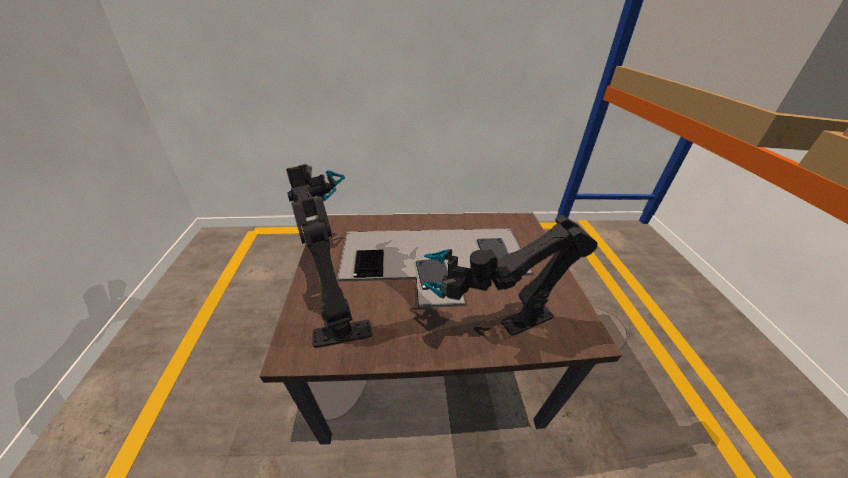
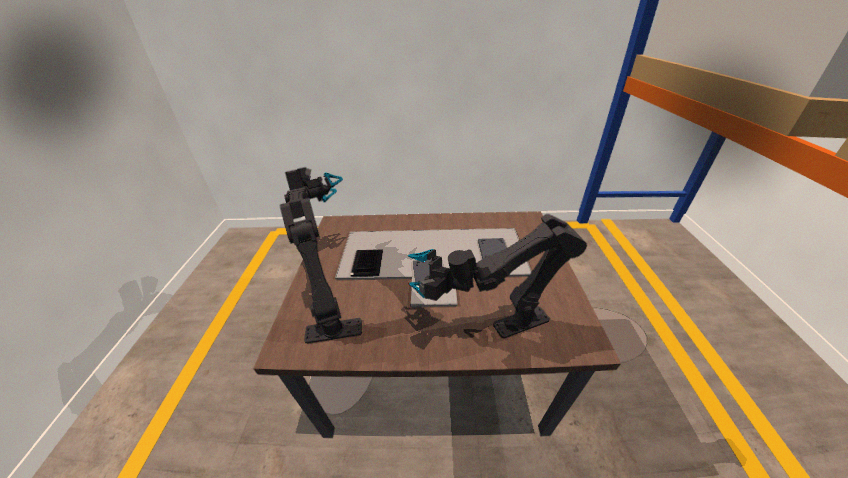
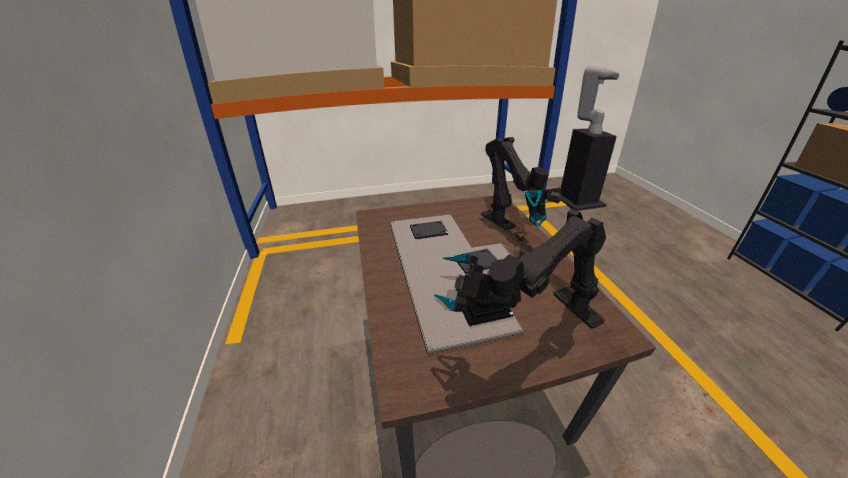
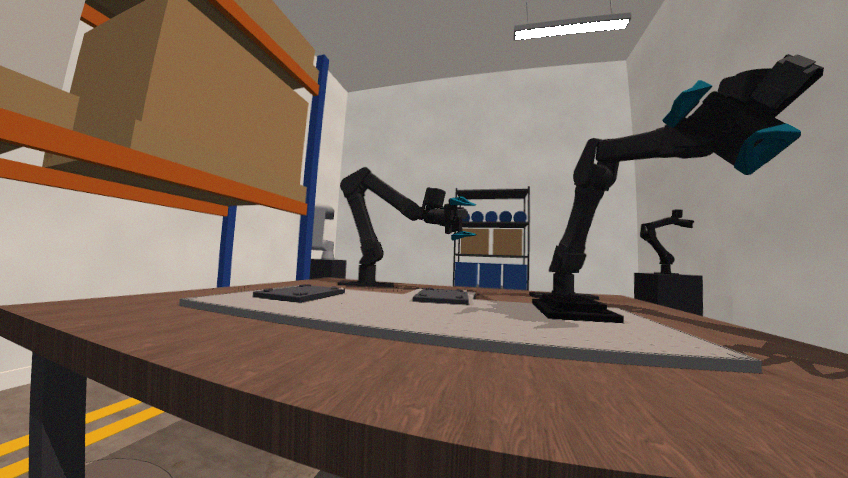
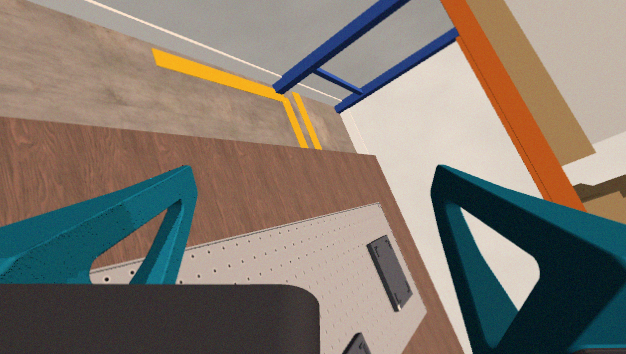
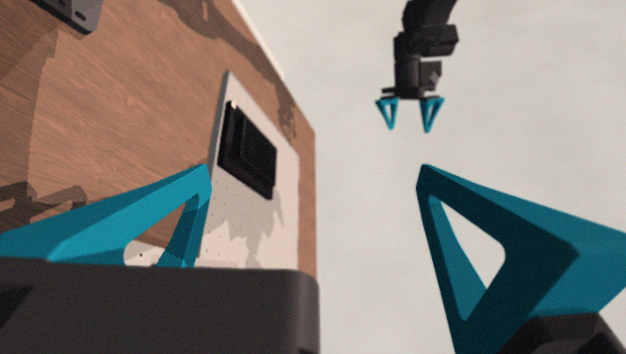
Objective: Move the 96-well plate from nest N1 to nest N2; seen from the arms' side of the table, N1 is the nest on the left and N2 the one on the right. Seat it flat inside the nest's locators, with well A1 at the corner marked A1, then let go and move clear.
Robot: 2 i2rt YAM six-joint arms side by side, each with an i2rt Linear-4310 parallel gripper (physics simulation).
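Places are measured from the left arm's base along level axes (x ahead, y left, z up), in centimetres.
Pixels of known places: left gripper, fingertip midpoint: (image 1: 340,182) (image 2: 339,184) (image 3: 439,276) (image 4: 712,115) (image 5: 313,178) (image 6: 408,131); right gripper, fingertip midpoint: (image 1: 424,269) (image 2: 409,269) (image 3: 536,216) (image 4: 475,220) (image 6: 313,176); left arm's base, origin of the base link: (image 1: 342,334) (image 2: 333,331) (image 3: 577,307); right arm's base, origin of the base link: (image 1: 527,319) (image 2: 521,322) (image 3: 497,220) (image 4: 366,285).
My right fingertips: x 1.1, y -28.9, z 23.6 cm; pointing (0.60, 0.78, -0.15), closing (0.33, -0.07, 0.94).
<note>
For each thing: its top centre in the pictures, then the offset to it from my right fingertips. Level surfaces: height alone.
- black 96-well plate, middle of its top: (image 6: 260,152) (image 4: 570,298) (image 3: 485,303) (image 1: 368,259) (image 2: 366,258) dy +15.2, dx +31.2, dz -19.7 cm
- third grey nest, middle of its top: (image 4: 442,291) (image 2: 428,271) (image 1: 433,271) (image 3: 477,258) dy -9.8, dx +19.0, dz -20.7 cm
- pale perforated board, its level: dz -22.3 cm
- wooden table, its level: dz -23.6 cm
The black 96-well plate (image 1: 369,262) (image 2: 366,261) (image 3: 488,312) (image 6: 257,145) sits on the left nest, N1; its A1 corner is too small to tell. The right nest, N2 (image 1: 491,244) (image 2: 491,245) (image 3: 428,229) (image 4: 298,292) (image 5: 390,272), is a bare dark grey pad. My left gripper (image 1: 339,184) (image 2: 338,185) (image 3: 440,277) (image 4: 704,147) (image 5: 313,178) (image 6: 408,131) is open and empty, high above the left part of the table. My right gripper (image 1: 424,270) (image 2: 410,270) (image 4: 475,218) (image 6: 313,176) is open and empty, raised near the table's middle and pointing left.
A third grey nest (image 1: 430,273) (image 3: 481,259) (image 4: 441,295) lies on the front extension of the pale perforated board (image 1: 403,240) (image 3: 415,285) (image 4: 504,332), between the other two. The wooden table (image 1: 380,356) carries both arm bases. A blue-and-orange rack (image 1: 593,136) stands beyond the table.
</note>
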